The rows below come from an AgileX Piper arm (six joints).
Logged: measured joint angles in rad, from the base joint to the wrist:
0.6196 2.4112 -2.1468 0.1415 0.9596 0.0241
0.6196 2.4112 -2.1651 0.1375 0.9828 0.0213
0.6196 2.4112 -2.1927 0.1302 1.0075 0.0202
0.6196 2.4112 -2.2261 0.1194 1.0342 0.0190
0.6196 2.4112 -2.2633 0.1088 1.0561 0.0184
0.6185 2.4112 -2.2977 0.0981 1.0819 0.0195
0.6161 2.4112 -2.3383 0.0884 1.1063 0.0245
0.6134 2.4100 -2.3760 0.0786 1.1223 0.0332
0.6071 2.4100 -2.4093 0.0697 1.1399 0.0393
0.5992 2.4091 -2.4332 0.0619 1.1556 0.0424
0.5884 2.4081 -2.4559 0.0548 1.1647 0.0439
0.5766 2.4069 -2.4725 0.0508 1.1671 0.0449
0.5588 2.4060 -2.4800 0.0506 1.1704 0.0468
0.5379 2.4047 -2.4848 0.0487 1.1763 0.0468
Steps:
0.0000 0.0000 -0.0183 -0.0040 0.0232 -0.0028
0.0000 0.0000 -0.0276 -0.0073 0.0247 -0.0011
0.0000 0.0000 -0.0334 -0.0108 0.0267 -0.0012
0.0000 0.0000 -0.0372 -0.0106 0.0219 -0.0006
-0.0011 0.0000 -0.0344 -0.0107 0.0258 0.0011
-0.0024 0.0000 -0.0406 -0.0097 0.0244 0.0050
-0.0027 -0.0012 -0.0377 -0.0098 0.0160 0.0087
-0.0063 0.0000 -0.0333 -0.0089 0.0176 0.0061
-0.0079 -0.0009 -0.0239 -0.0078 0.0157 0.0031
-0.0108 -0.0010 -0.0227 -0.0071 0.0091 0.0015
-0.0118 -0.0012 -0.0166 -0.0040 0.0024 0.0010
-0.0178 -0.0009 -0.0075 -0.0002 0.0033 0.0019
-0.0209 -0.0013 -0.0048 -0.0019 0.0059 0.0000

